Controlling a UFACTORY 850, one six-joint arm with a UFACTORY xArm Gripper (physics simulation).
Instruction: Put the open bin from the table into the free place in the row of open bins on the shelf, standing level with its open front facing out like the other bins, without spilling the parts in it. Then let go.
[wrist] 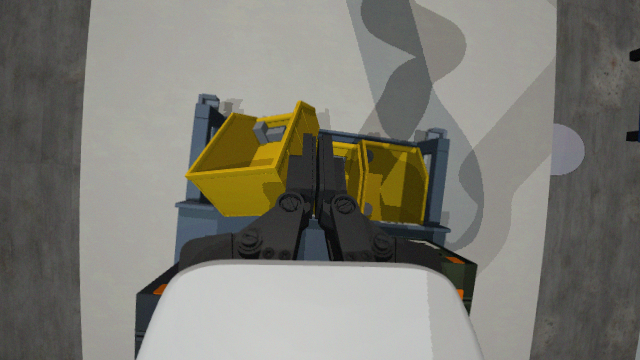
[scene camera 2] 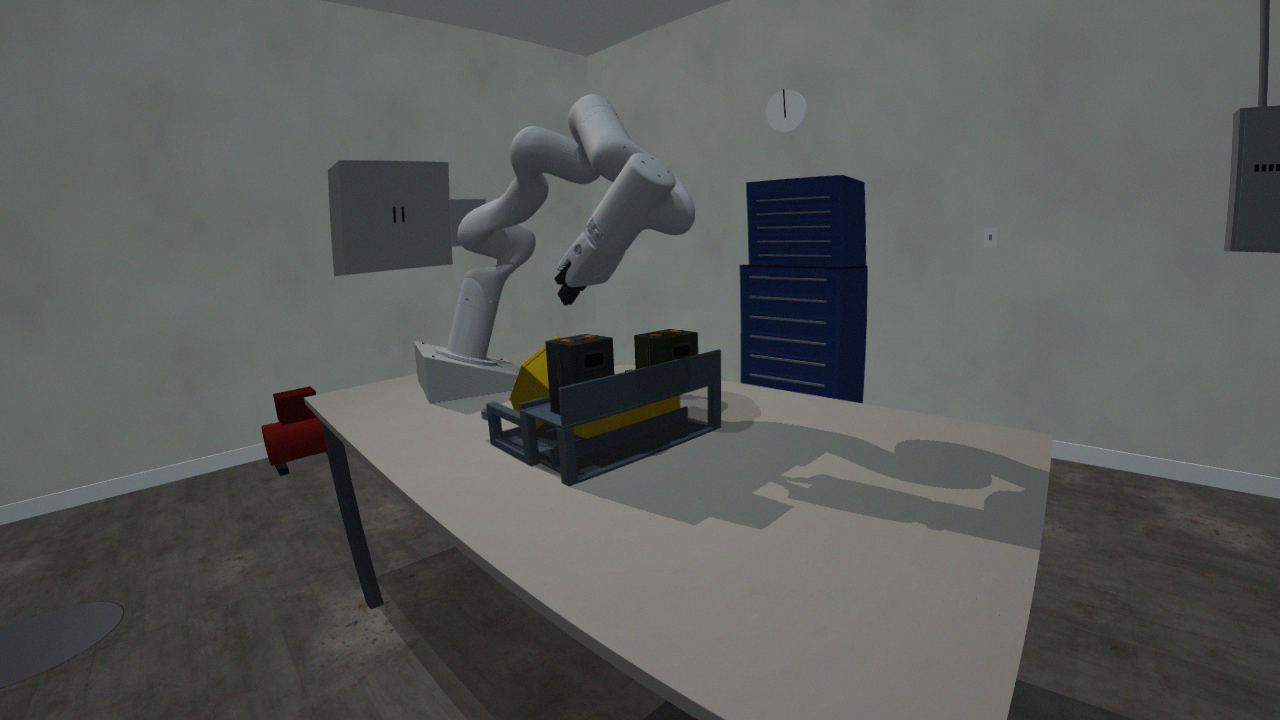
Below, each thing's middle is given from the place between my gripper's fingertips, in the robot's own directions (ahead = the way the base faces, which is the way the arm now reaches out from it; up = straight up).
Right now my hand is 7 cm short of the shelf bay (scene camera 2: 590, 466), 3 cm to the right of it and 27 cm above it.
